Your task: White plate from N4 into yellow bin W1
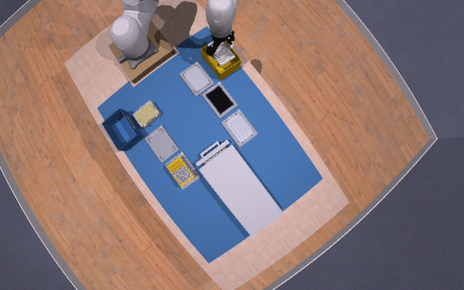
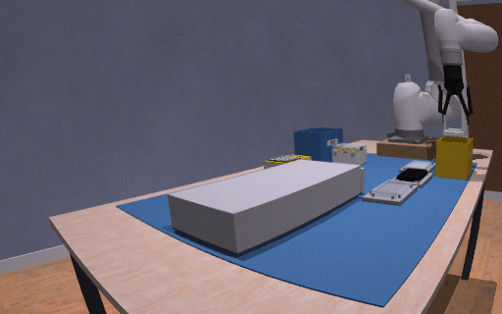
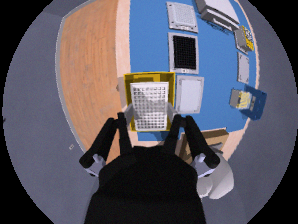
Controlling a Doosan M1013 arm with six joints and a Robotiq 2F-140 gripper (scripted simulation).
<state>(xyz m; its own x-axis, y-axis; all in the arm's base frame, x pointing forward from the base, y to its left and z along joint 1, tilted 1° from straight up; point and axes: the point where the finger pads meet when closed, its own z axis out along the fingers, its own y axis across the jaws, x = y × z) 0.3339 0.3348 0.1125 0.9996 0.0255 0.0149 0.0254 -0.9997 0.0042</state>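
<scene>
Right now the yellow bin is 130 mm below my hand. From my hand the other things lie so: black plate (180 mm ahead, 150 mm below, 130 mm to the right); white plate (20 mm below); grey nest (510 mm to the right, 190 mm ahead, 160 mm below).
</scene>
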